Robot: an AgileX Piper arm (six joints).
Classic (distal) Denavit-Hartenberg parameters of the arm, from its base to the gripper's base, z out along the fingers. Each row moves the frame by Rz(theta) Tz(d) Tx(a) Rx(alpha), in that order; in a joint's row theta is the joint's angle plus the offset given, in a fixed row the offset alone. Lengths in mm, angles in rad.
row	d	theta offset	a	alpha
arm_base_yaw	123	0	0	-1.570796
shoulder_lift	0	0.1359	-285.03	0
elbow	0	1.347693	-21.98	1.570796
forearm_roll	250.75	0	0	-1.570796
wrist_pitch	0	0	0	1.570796
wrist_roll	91	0	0	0
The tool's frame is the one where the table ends.
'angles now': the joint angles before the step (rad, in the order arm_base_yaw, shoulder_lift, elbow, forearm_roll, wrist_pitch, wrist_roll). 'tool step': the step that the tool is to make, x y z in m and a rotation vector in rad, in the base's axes. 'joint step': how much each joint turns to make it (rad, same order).
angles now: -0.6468, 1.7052, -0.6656, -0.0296, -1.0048, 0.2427
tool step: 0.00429, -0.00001, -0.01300, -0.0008, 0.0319, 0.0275
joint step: 0.0000, 0.0442, 0.0000, -0.0327, -0.0192, -0.0022
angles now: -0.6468, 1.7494, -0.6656, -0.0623, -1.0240, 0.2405
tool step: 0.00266, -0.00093, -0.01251, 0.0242, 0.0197, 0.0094
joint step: 0.0001, 0.0401, 0.0000, -0.0104, -0.0106, 0.0123
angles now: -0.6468, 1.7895, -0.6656, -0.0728, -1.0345, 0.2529
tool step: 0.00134, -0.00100, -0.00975, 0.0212, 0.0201, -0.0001
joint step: 0.0000, 0.0291, 0.0000, 0.0001, -0.0005, 0.0047
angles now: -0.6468, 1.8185, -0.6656, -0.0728, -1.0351, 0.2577
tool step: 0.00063, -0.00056, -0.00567, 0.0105, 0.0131, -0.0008
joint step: 0.0000, 0.0168, 0.0000, 0.0009, 0.0000, 0.0000
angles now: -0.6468, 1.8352, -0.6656, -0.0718, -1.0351, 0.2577
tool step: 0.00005, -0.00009, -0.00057, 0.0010, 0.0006, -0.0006
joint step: 0.0000, 0.0019, 0.0000, 0.0008, -0.0008, 0.0000
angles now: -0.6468, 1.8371, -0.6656, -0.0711, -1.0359, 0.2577
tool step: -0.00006, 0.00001, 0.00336, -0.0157, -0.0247, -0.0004
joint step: 0.0000, -0.0028, 0.0000, 0.0014, -0.0264, 0.0000
